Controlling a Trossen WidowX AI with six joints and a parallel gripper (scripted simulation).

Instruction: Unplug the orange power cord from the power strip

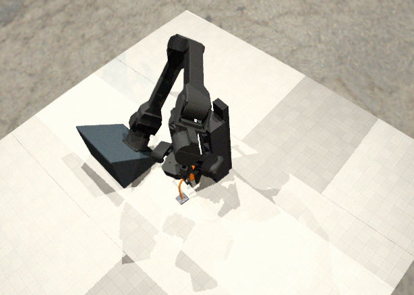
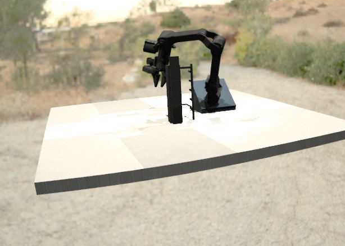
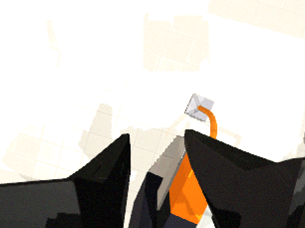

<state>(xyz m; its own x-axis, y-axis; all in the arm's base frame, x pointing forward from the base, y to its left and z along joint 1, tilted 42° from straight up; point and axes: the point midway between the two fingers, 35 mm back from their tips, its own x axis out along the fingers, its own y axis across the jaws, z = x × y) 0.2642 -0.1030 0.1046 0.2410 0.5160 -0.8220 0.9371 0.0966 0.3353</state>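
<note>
Right now my gripper tip is 40 mm past the orange plug, 70 mm to the right of it and 40 mm above it.
</note>
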